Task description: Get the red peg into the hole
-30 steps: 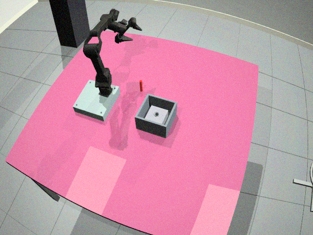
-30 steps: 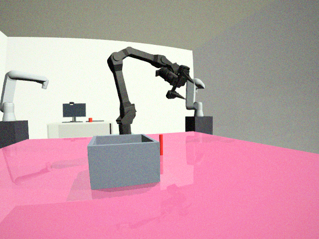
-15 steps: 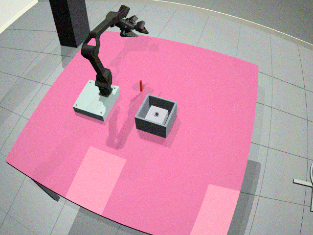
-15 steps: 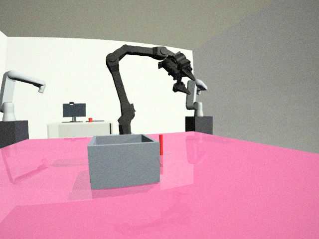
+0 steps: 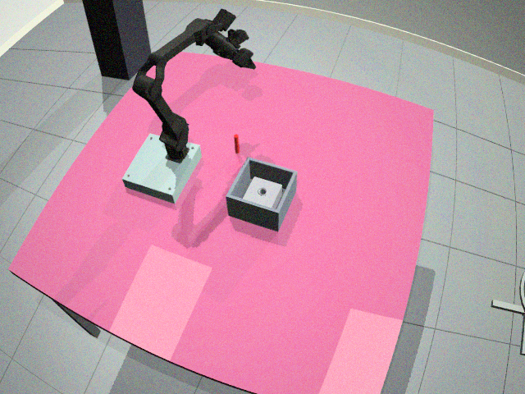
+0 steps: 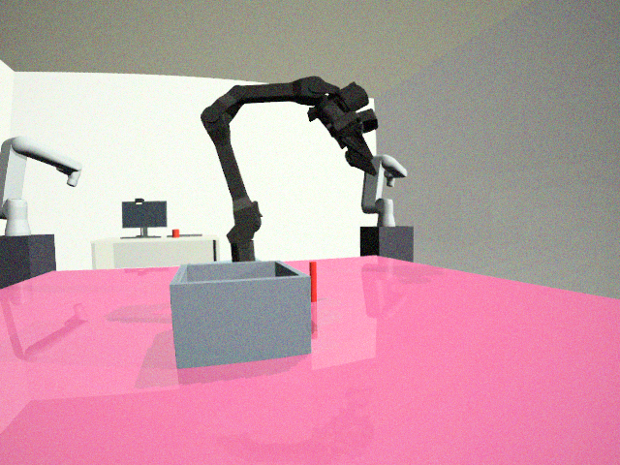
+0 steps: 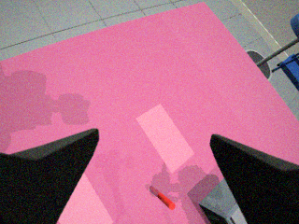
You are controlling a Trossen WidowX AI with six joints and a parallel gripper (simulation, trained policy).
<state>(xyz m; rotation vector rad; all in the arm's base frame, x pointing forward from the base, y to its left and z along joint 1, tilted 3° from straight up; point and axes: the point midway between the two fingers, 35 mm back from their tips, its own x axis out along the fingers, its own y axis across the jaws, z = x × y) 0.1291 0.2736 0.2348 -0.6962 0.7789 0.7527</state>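
The red peg lies 2 cm ahead of my gripper tip, 15 cm to the right of it and 24 cm below it. The rest, counted from my gripper tip: grey box: 18 cm ahead, 32 cm to the right, 25 cm below.
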